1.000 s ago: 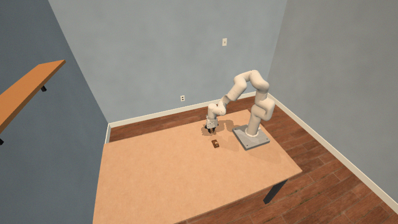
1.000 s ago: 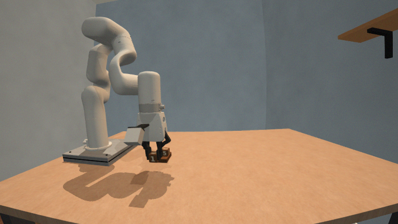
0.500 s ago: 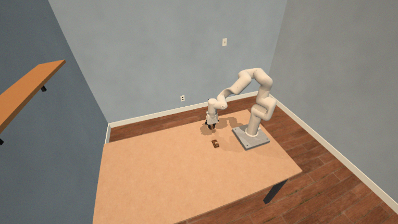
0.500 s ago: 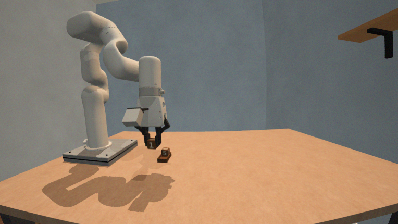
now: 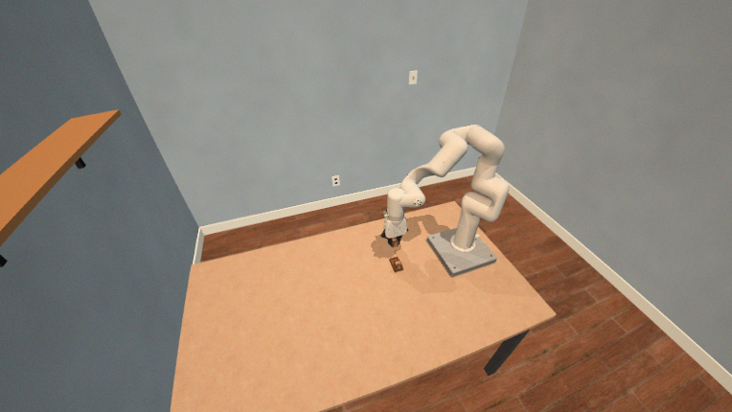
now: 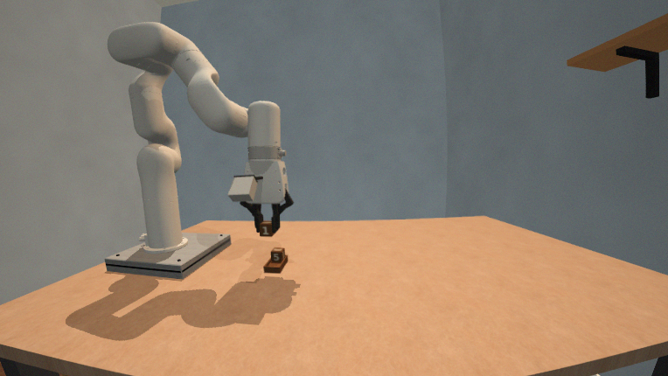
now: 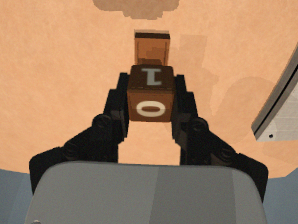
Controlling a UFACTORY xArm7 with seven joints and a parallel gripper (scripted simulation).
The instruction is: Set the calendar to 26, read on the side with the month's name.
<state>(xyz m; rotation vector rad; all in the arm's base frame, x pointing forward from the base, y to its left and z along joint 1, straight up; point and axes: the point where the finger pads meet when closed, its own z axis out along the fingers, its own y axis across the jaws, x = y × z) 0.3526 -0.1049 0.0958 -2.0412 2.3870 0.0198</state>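
My gripper is now 13 cm above the brown tray, 4 cm to the right of it and 1 cm short of it. Round my hand: brown cube 1 cm below.
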